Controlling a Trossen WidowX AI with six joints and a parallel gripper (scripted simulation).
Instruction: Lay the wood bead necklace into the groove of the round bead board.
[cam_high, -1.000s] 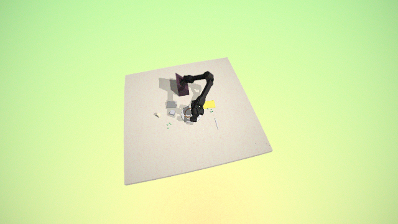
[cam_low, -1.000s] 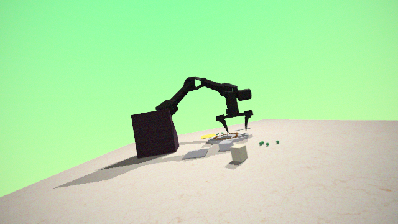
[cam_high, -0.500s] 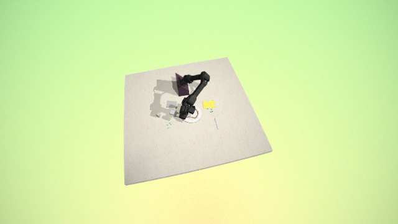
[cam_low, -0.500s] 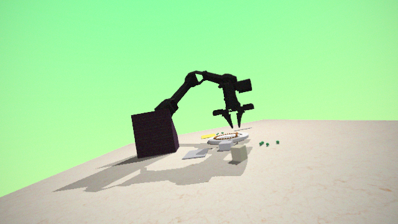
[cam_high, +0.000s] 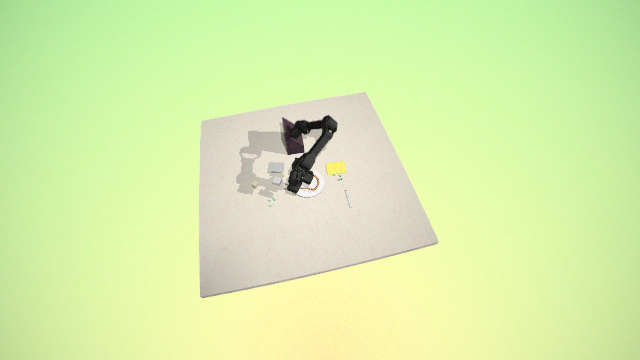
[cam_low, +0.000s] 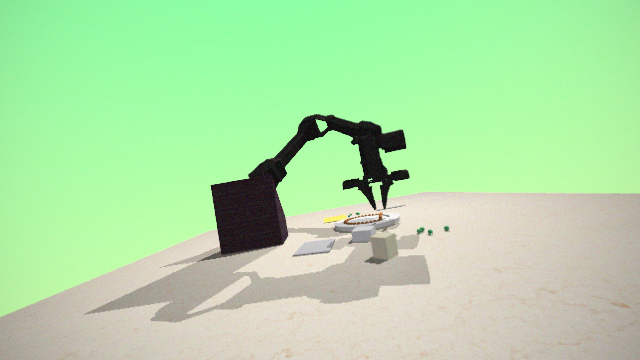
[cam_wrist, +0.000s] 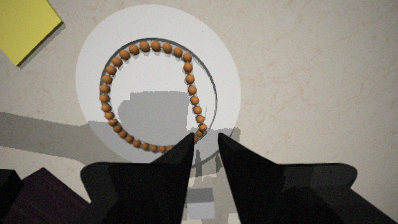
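Now: the round white bead board 5 cm to the left of my gripper tip, 4 cm behind it and 3 cm below it. Round my gripper tip: cream cube: 27 cm to the right, 7 cm behind, 2 cm below; then yellow card: 24 cm to the left, 12 cm behind, 4 cm below; then grey flat plate: 19 cm behind, 13 cm to the right, 4 cm below.
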